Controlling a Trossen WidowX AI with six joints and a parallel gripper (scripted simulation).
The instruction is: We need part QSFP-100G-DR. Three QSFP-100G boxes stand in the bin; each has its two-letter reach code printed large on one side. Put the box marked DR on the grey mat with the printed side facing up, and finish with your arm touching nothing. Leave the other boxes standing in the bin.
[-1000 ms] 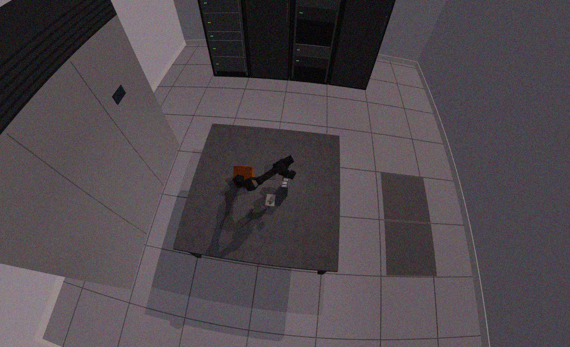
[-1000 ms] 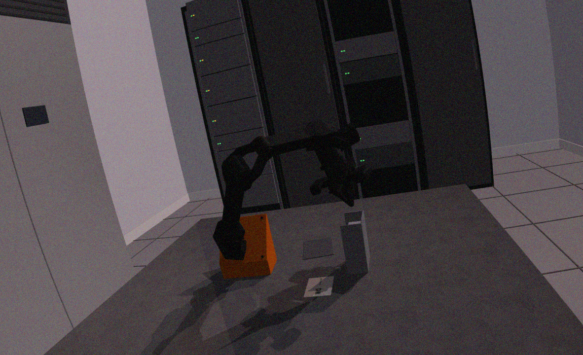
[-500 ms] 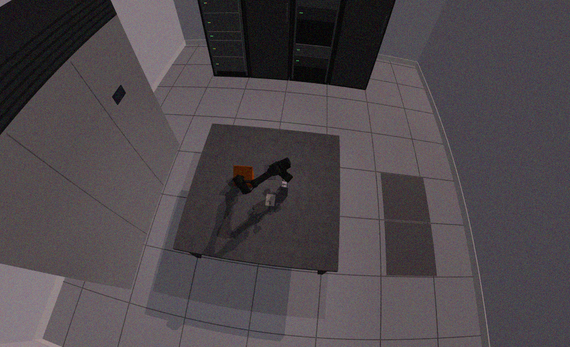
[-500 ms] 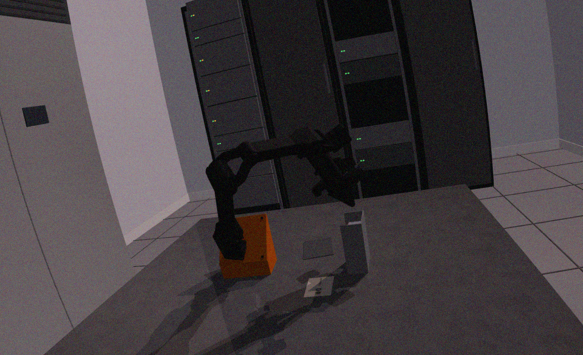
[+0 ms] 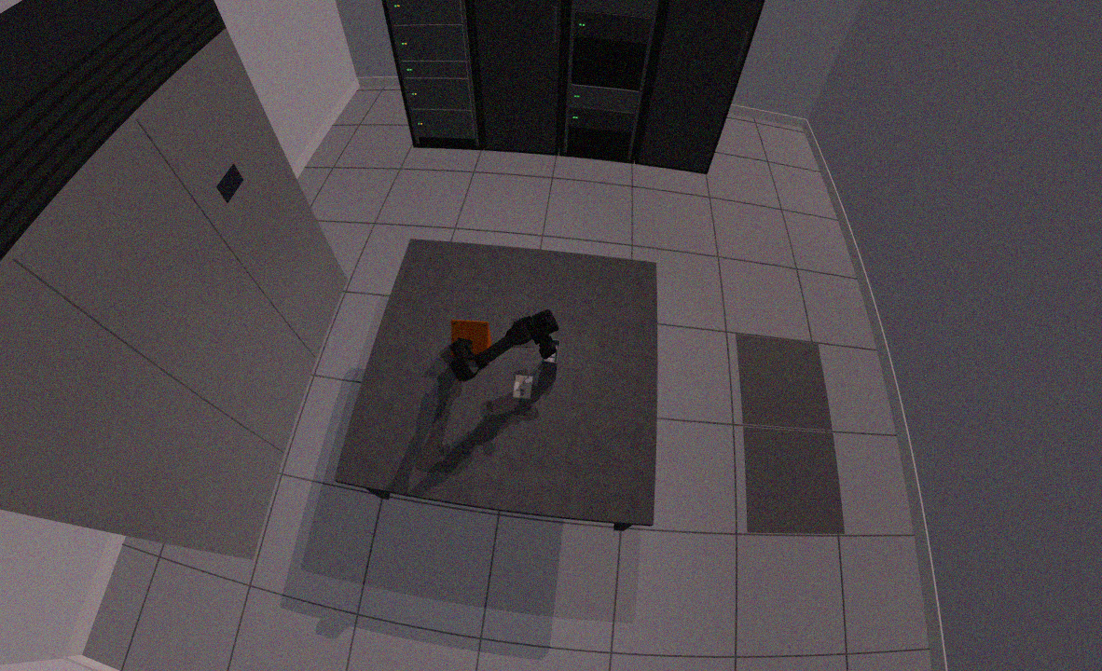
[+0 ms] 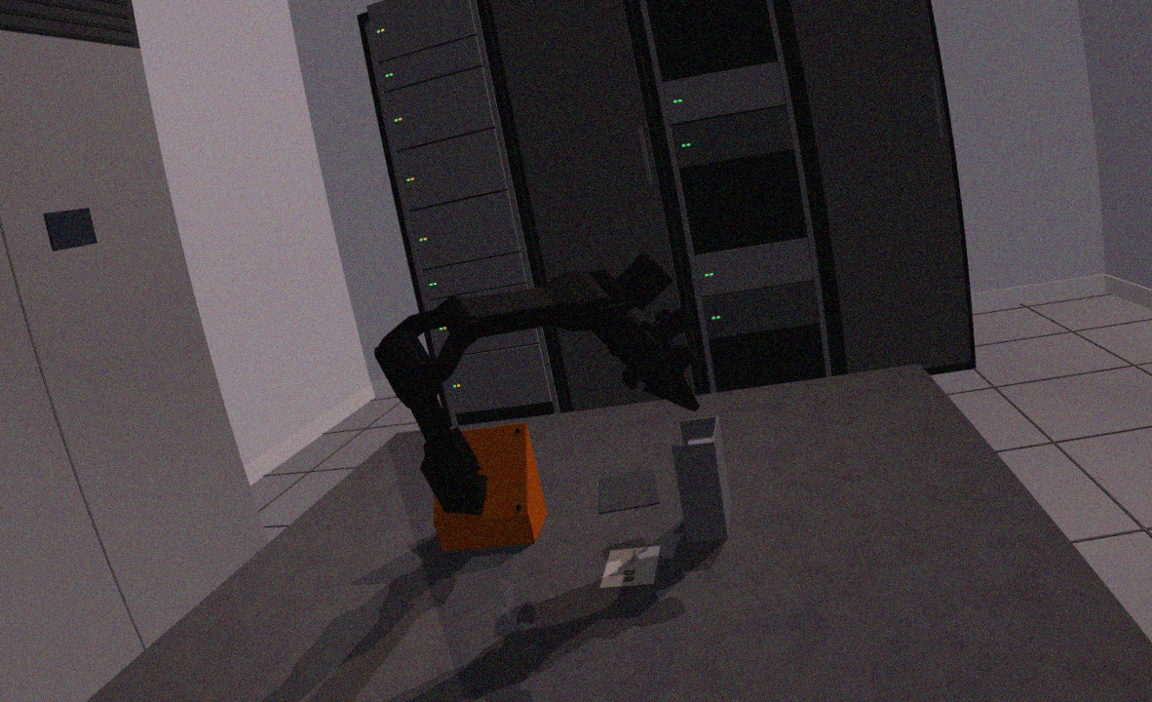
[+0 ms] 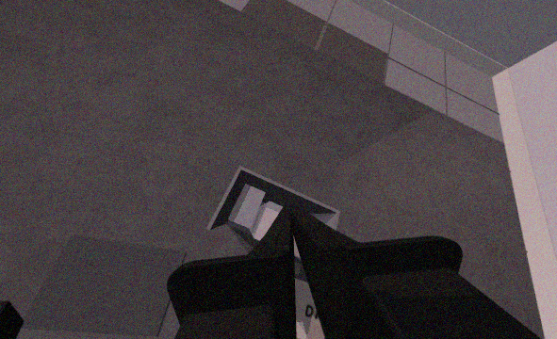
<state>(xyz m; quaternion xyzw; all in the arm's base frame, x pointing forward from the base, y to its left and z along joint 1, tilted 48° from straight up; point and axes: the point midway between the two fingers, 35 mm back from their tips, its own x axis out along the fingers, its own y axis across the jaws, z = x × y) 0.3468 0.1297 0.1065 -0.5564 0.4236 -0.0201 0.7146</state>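
Right now the white box is 1 cm behind my gripper tip, 3 cm to the right of it and 12 cm below it. Round my gripper tip: grey mat (16 cm behind, 15 cm to the left, 18 cm below).
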